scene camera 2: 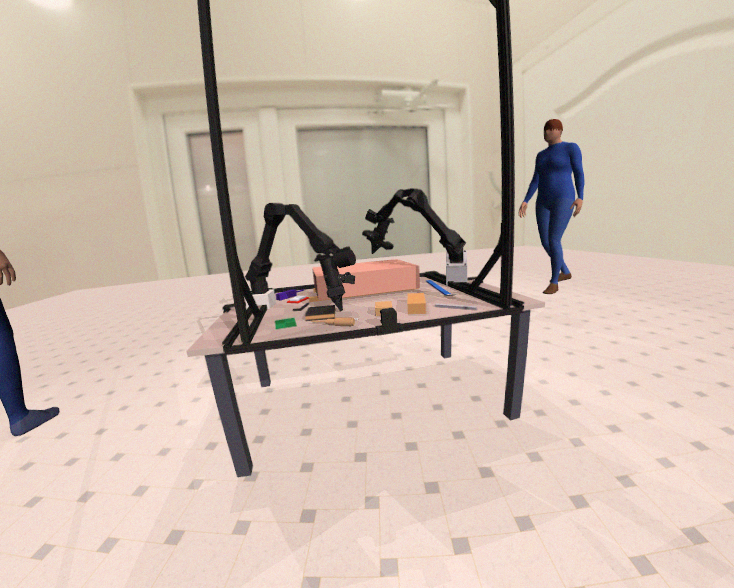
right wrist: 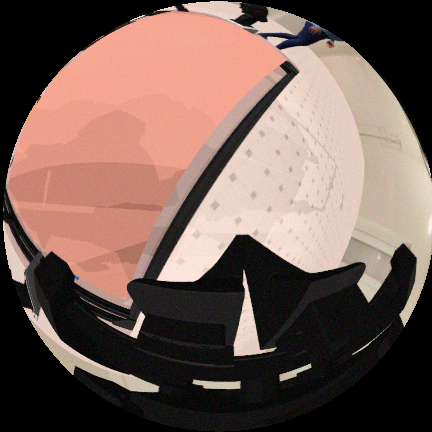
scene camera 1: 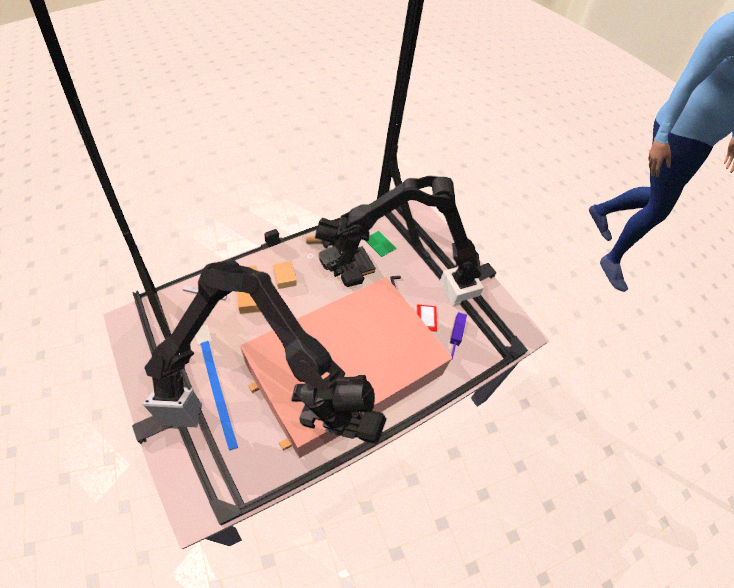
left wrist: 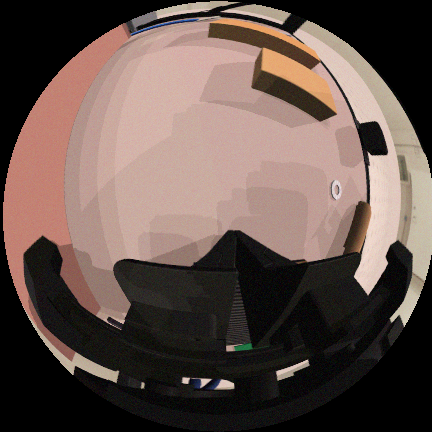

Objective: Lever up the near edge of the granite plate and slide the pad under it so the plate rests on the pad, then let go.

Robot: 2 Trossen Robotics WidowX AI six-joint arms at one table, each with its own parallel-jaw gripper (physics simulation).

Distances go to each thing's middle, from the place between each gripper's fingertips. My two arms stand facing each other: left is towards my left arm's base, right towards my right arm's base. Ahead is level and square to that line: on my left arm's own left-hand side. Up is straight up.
My left hand is 150 mm past the wooden-handled tool (left wrist: 354, 239), 40 mm to the right of it and 10 mm below it. The rest, counted from my left hand: granite plate (scene camera 1: 373, 331) 310 mm ahead, 140 mm to the right, 70 mm above.
The granite plate lies 210 mm behind my right hand, 100 mm to the left of it and 90 mm below it. Also, from my right hand: wooden-handled tool (660 mm behind, 280 mm to the left, 140 mm below).
